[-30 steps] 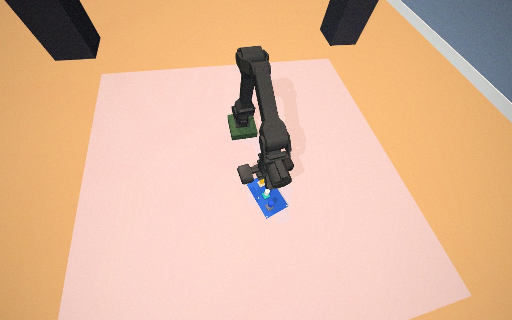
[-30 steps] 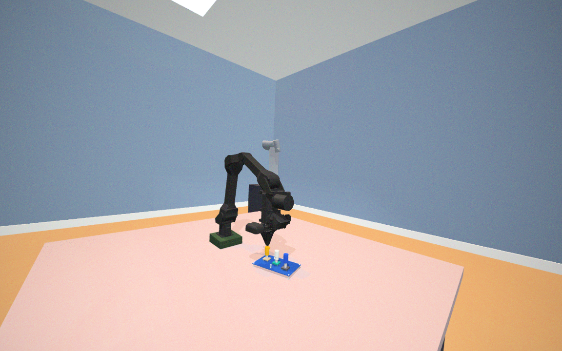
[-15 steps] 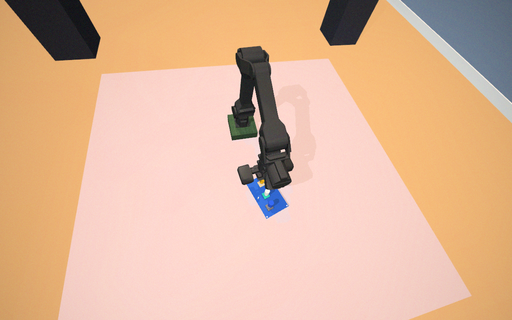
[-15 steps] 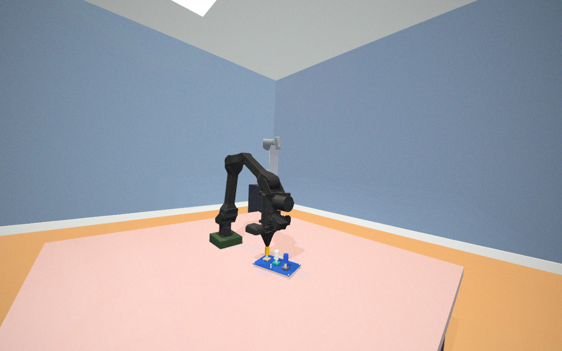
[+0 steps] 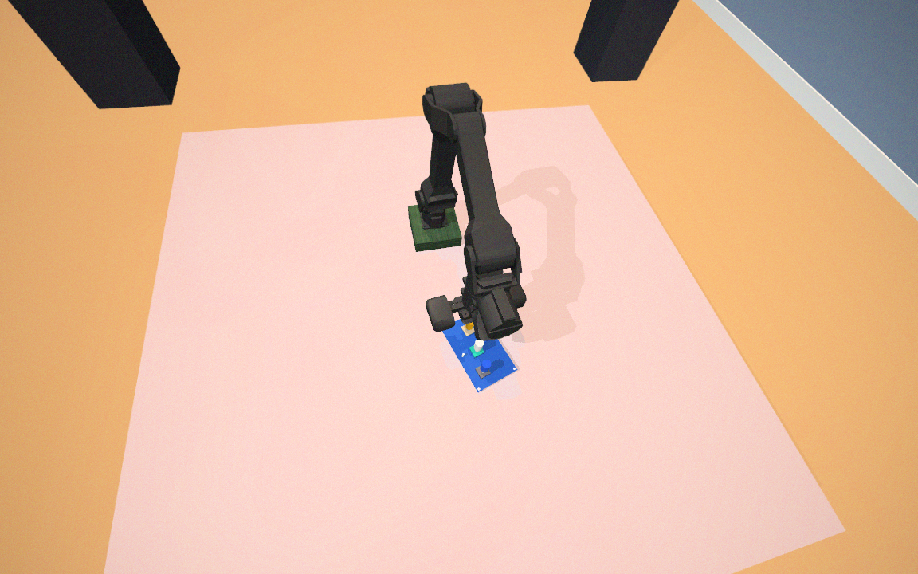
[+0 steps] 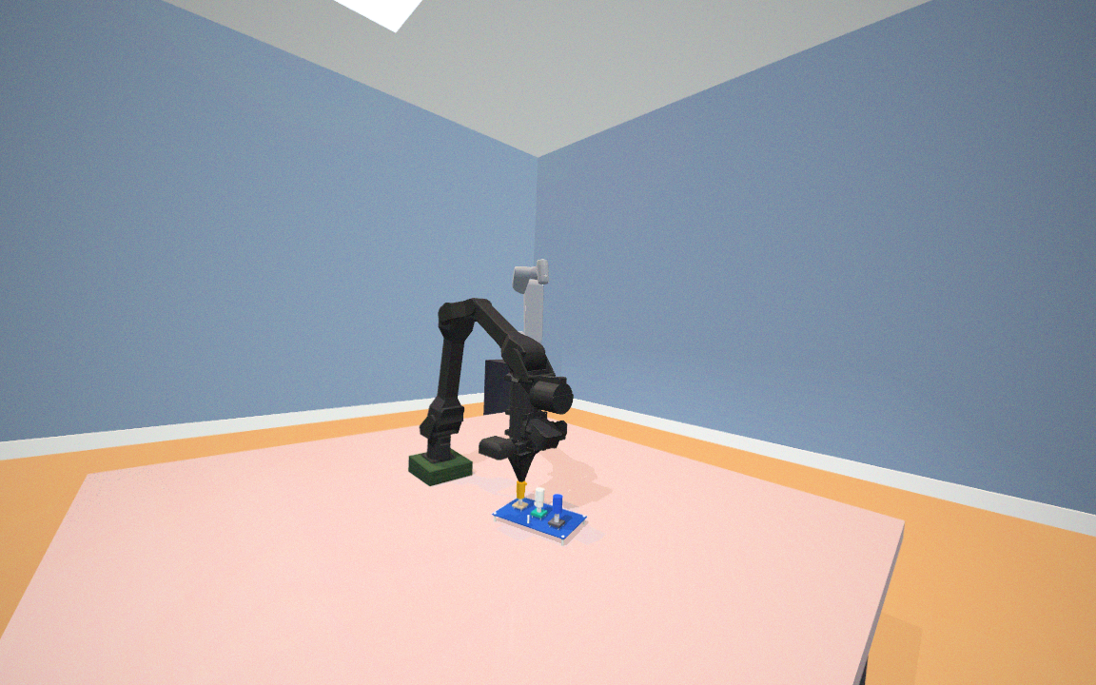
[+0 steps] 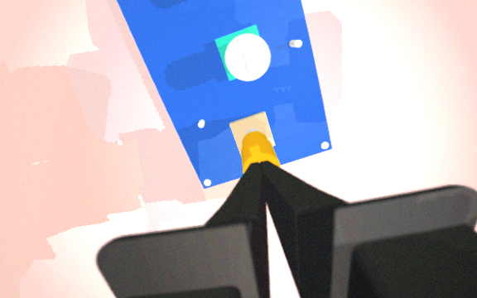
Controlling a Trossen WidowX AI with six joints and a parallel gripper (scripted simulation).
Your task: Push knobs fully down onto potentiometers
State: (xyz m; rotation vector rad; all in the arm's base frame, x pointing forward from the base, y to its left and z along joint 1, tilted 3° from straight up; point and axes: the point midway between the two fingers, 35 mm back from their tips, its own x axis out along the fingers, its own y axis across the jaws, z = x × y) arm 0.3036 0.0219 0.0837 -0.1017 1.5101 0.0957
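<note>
Now: gripper tip 1 cm above the orange knob. Round my gripper tip: white knob (5 cm ahead, 1 cm to the left, 1 cm below).
</note>
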